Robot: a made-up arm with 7 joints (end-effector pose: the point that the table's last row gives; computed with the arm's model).
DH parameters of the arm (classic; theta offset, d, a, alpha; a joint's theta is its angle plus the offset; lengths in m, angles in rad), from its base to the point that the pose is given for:
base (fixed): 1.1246 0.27 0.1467 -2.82
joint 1: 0 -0.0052 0.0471 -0.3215
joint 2: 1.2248 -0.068 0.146 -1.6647
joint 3: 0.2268 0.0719 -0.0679 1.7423
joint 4: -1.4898 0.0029 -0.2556 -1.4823
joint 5: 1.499 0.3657 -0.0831 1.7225
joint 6: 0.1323 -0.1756 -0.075 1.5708
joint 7: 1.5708 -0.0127 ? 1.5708
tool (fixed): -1.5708 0.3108 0 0
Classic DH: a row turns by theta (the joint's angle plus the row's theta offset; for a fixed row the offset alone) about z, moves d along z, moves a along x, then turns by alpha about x.
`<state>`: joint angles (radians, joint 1 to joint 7).
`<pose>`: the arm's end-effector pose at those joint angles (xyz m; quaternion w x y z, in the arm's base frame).
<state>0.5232 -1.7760 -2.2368 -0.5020 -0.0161 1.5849 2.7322</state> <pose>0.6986 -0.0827 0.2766 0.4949 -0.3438 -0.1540 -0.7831</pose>
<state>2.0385 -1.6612 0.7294 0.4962 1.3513 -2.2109 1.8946</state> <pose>0.3477 -0.7095 0.6194 0.1323 0.0515 -0.1259 -0.9818</pose>
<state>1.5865 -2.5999 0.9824 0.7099 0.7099 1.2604 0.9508</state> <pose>0.4576 0.1476 0.2728 0.7403 0.0637 0.0729 0.6653</pose>
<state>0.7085 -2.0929 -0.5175 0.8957 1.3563 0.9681 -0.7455</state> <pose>0.8727 -0.0146 -0.0037 0.4496 0.5505 0.7033 0.0125</pose>
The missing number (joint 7, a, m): 0.254
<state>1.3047 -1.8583 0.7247 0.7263 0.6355 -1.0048 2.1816</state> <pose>1.0260 0.0050 0.1124 0.6992 -0.4274 -0.1035 -0.5637</pose>
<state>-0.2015 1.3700 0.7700 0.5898 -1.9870 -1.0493 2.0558</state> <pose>-0.7641 -0.4055 0.4587 0.4000 0.7738 -0.4911 0.0031</pose>
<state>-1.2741 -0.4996 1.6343 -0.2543 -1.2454 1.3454 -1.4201</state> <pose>0.4553 -0.3366 0.8016 0.5757 0.7697 -0.0625 0.2688</pose>
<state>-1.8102 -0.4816 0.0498 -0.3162 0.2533 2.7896 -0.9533</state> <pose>-0.0823 0.9802 0.4088 0.5553 -0.7058 0.3667 0.2429</pose>
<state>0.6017 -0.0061 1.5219 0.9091 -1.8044 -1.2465 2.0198</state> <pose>-0.1929 -0.8055 0.5489 0.4513 0.7120 -0.1622 0.5129</pose>
